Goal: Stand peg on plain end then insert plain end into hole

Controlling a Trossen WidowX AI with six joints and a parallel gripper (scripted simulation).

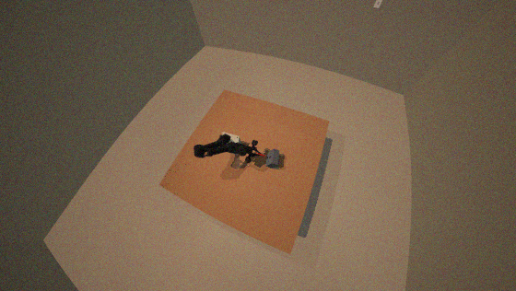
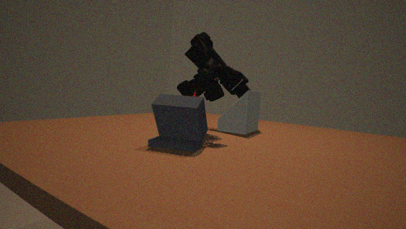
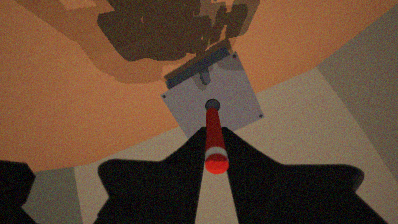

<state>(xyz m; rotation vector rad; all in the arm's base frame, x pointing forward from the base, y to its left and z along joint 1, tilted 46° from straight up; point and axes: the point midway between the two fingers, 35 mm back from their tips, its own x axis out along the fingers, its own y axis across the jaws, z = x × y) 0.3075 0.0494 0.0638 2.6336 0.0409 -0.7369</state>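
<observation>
Right now the sloped panel is 10 cm ahead of my gripper tip, 6 cm below it and 4 cm to the left of it. The rest, counted from my gripper tip: red peg: 1 cm behind, 1 cm above.
</observation>
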